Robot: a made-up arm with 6 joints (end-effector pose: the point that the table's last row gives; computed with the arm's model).
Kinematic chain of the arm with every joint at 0, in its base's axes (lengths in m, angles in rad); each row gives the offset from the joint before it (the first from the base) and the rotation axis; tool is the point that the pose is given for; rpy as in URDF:
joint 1: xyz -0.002 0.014 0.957 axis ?
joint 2: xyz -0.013 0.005 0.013 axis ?
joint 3: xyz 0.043 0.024 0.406 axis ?
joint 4: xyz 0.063 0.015 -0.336 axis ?
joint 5: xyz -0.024 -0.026 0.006 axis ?
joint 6: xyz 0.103 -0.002 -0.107 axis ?
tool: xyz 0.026 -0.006 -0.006 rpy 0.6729 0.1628 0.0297
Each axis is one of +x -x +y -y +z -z.
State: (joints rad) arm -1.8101 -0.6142 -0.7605 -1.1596 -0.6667 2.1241
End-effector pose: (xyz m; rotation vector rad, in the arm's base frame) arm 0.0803 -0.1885 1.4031 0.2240 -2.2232 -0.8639
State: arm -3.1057 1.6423 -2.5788 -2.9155 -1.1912 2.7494
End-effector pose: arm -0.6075 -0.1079 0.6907 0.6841 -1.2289 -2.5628
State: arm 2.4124 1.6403 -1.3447 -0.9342 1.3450 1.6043
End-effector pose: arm -0.1703 0.2697 0.4579 -0.8743 -0.5346 1.5687
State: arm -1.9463 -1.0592 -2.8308 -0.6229 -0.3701 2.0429
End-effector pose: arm 0.3284 0.6852 1.3869 -0.5940 -1.5997 1.8566
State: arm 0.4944 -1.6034 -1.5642 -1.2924 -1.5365 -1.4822
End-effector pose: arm -0.5199 -0.1147 1.2200 2.0608 1.0607 0.4537
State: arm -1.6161 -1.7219 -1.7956 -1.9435 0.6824 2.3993
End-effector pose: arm 0.0575 0.7102 1.3451 1.5663 2.1163 -0.9042
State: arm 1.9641 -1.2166 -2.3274 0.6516 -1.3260 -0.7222
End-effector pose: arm 0.2657 -0.5302 1.3098 -1.7139 1.5359 1.4914
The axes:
joint 1: +z
joint 2: +y
joint 3: +y
joint 4: -z
joint 5: +y
joint 6: -z

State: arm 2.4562 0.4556 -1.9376 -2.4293 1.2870 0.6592
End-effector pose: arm -0.5496 0.4408 1.4424 0.0799 -2.1158 1.8981
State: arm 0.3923 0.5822 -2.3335 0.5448 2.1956 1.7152
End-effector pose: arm 0.5191 0.3238 1.2382 0.5296 0.4470 -1.2805
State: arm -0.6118 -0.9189 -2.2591 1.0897 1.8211 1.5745
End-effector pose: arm -0.1290 0.2968 1.6482 1.8278 -0.9298 -0.5695
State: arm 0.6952 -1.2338 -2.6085 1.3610 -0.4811 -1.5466
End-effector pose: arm -0.4835 -0.4908 1.3788 -0.6556 2.5078 0.0899
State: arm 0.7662 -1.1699 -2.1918 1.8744 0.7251 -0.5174
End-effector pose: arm -0.4150 -0.3103 1.6461 -1.7949 0.8576 -1.5400
